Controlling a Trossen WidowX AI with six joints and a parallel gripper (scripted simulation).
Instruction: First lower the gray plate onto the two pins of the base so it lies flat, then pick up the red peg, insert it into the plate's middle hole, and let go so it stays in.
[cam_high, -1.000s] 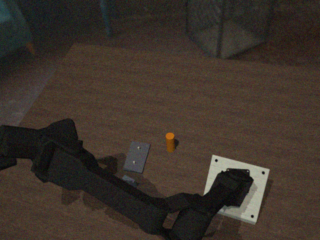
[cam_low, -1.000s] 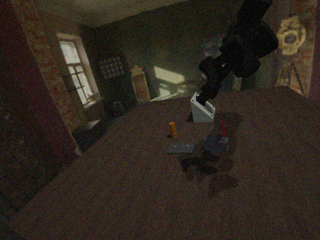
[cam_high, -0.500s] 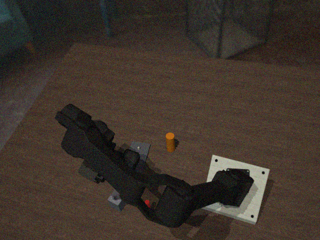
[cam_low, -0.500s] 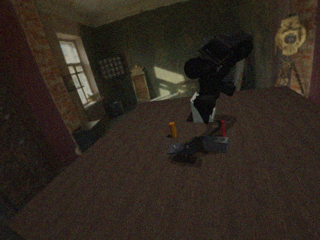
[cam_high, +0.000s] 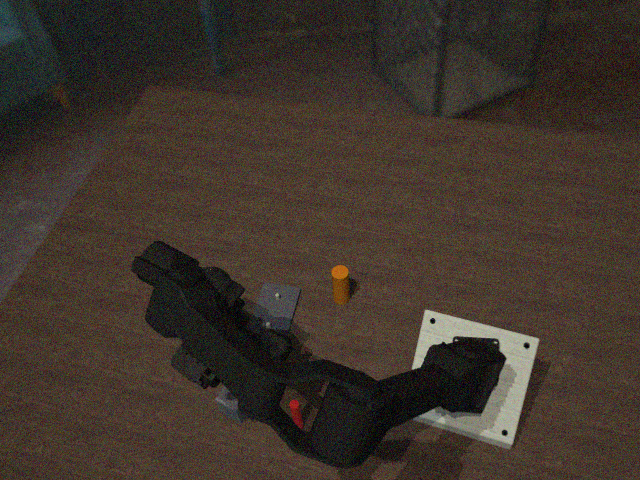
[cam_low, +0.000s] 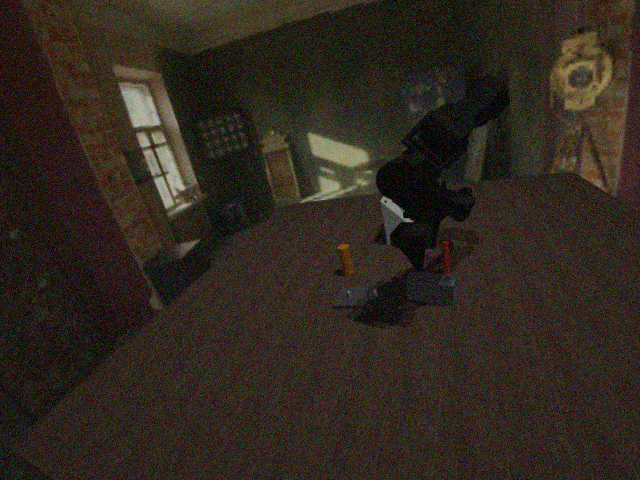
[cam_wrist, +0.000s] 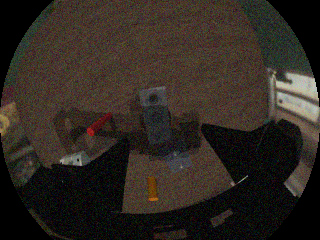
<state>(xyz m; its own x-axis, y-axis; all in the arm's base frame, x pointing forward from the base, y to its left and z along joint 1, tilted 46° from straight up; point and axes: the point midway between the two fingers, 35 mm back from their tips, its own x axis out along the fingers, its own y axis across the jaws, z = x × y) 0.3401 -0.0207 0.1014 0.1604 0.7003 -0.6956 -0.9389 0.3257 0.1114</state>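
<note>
Right now the gray plate is 6 cm below my gripper tip and 1 cm to the left of it. Round my gripper tip: orange cylinder: 20 cm to the right, 12 cm behind, 6 cm below; then red peg: 10 cm behind, 6 cm below, 4 cm to the left.
</note>
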